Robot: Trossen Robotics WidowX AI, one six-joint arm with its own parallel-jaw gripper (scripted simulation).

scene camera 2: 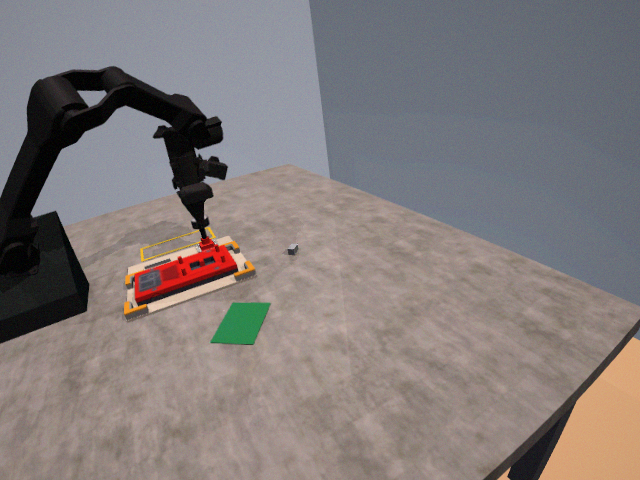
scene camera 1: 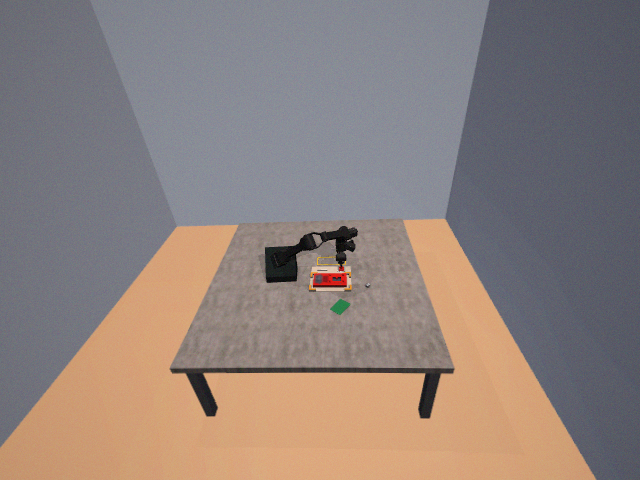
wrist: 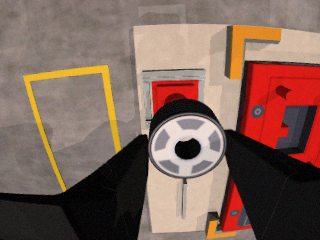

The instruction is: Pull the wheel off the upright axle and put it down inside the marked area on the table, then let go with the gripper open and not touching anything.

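A flat green patch is visible to me. A wheel is carried by my gripper, and the wrist view also shows the gripper.
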